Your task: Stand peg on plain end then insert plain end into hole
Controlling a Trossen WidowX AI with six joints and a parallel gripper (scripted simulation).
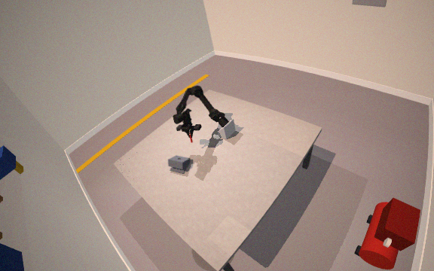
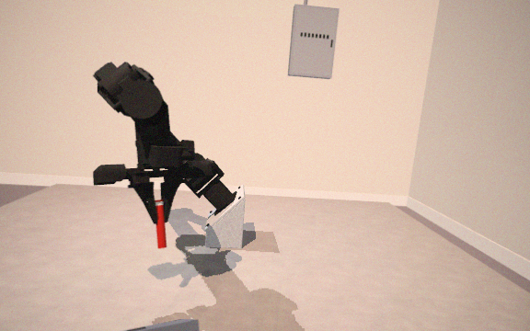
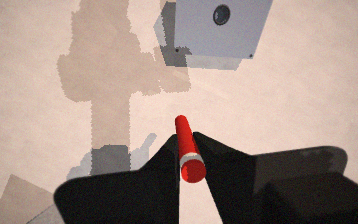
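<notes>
Right now my gripper tip is 18 cm short of the grey sloped panel, 4 cm to the right of it and 10 cm above it. From my gripper tip the other things lie so: red peg 2 cm above.
</notes>
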